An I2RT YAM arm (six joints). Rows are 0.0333 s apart.
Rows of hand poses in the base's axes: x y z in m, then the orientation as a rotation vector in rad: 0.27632, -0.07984, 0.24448, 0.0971, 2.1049, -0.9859; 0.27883, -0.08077, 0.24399, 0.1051, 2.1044, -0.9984; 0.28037, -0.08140, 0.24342, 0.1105, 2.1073, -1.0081; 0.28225, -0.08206, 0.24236, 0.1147, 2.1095, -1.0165; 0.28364, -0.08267, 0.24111, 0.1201, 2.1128, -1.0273; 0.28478, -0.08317, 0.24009, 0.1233, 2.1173, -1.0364; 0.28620, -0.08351, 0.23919, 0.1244, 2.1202, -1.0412; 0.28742, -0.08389, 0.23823, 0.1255, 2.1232, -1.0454
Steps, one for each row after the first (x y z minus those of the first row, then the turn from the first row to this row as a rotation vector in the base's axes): 0.00251, -0.00093, -0.00049, -0.0057, 0.0010, -0.0107; 0.00405, -0.00156, -0.00106, -0.0092, 0.0049, -0.0192; 0.00593, -0.00222, -0.00212, -0.0126, 0.0082, -0.0262; 0.00732, -0.00283, -0.00337, -0.0167, 0.0129, -0.0352; 0.00846, -0.00333, -0.00439, -0.0200, 0.0187, -0.0424; 0.00988, -0.00367, -0.00529, -0.0217, 0.0224, -0.0458; 0.01110, -0.00405, -0.00625, -0.0230, 0.0260, -0.0491
